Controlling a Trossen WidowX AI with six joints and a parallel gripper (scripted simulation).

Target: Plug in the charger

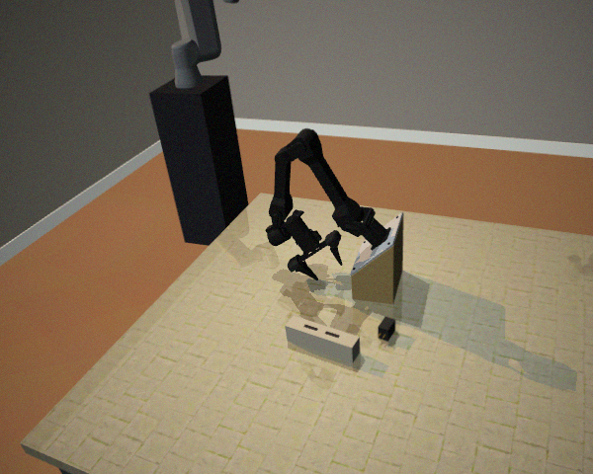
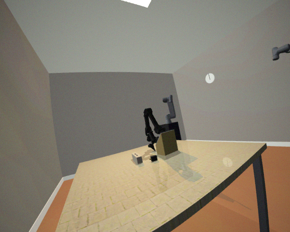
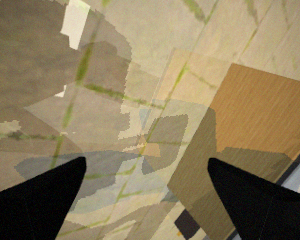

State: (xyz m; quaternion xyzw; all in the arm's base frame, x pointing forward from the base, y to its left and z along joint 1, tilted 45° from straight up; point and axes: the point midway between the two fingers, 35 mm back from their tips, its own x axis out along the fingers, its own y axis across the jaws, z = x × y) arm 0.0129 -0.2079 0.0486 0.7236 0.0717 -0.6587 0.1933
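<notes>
The two-prong charger is 220 mm ahead of my gripper tip, 220 mm to the left of it and 10 mm below it.
</notes>
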